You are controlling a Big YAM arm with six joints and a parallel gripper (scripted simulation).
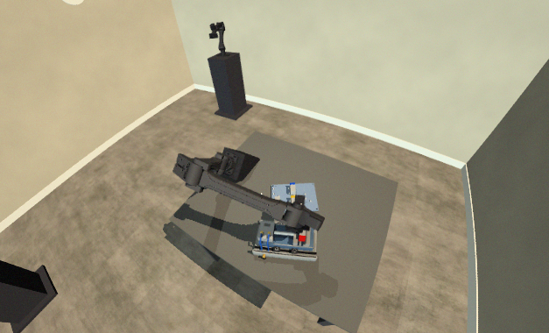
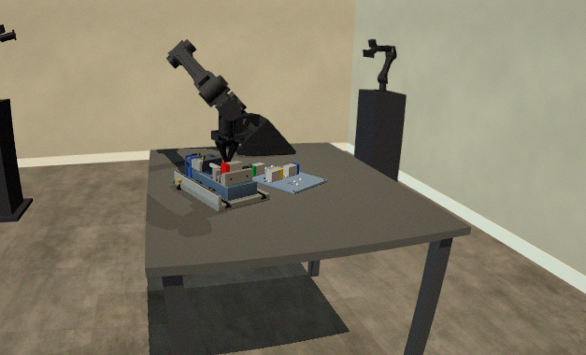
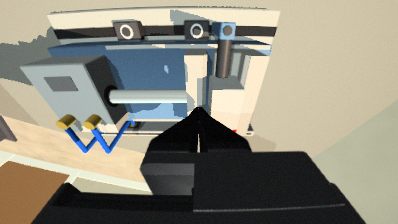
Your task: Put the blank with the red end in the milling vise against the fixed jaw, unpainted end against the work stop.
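My hand is 20 mm short of the grey bar with red end, 10 mm to the right of it and 20 mm above it. The rest, counted from my hand: fixed jaw 50 mm ahead, 20 mm to the left, 40 mm below; then moving jaw 40 mm below; then work stop rod 50 mm to the left, 30 mm below.
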